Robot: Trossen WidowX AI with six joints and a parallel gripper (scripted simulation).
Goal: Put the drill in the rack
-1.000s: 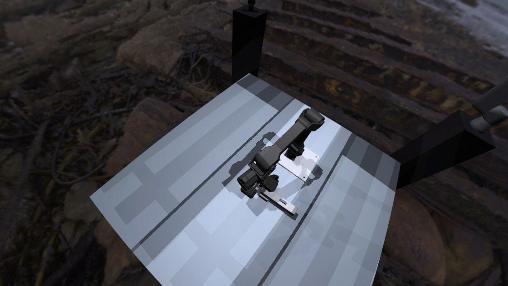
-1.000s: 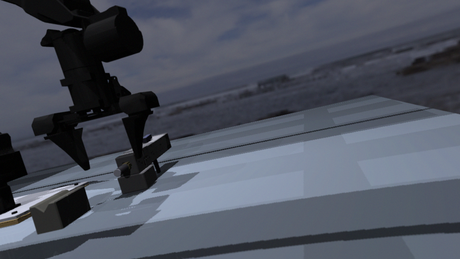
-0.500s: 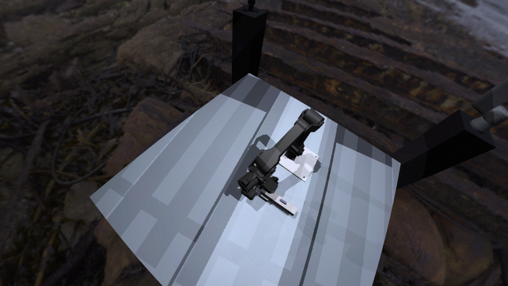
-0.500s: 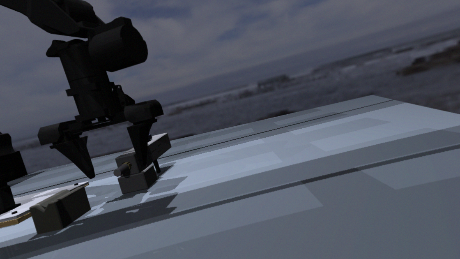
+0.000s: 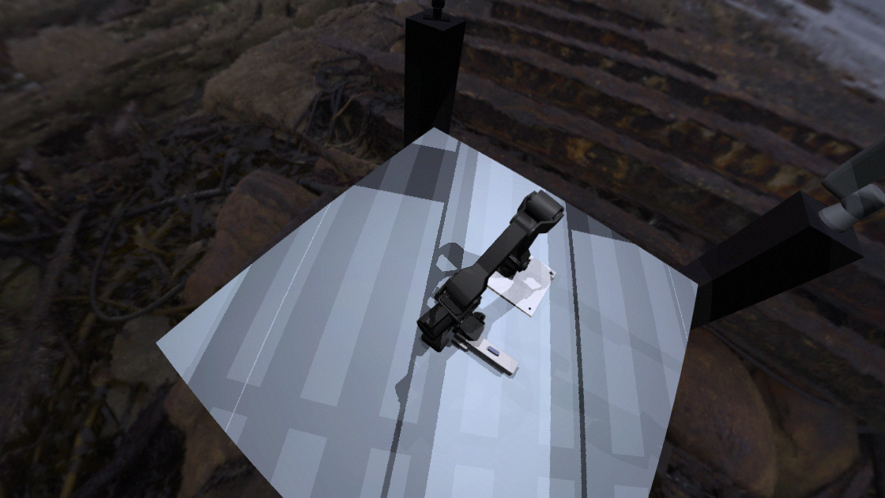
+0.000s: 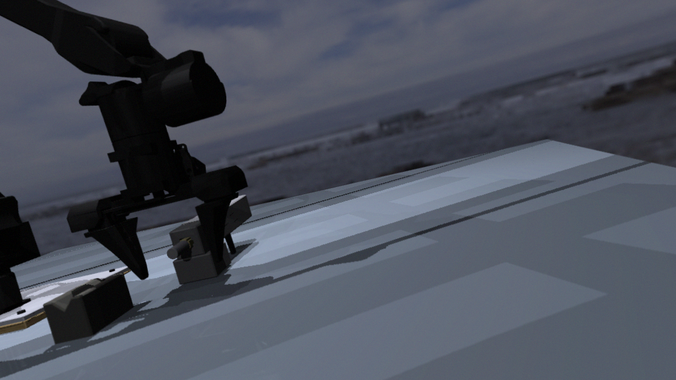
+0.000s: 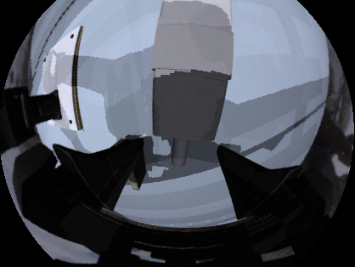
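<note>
My gripper tip is 60 mm to the right of the drill and 20 mm below it. Round my gripper tip: grey fixture block 120 mm to the left, 20 mm above; then rack 80 mm behind, 50 mm to the right, 10 mm below; then dark key 140 mm to the left, 30 mm above.
</note>
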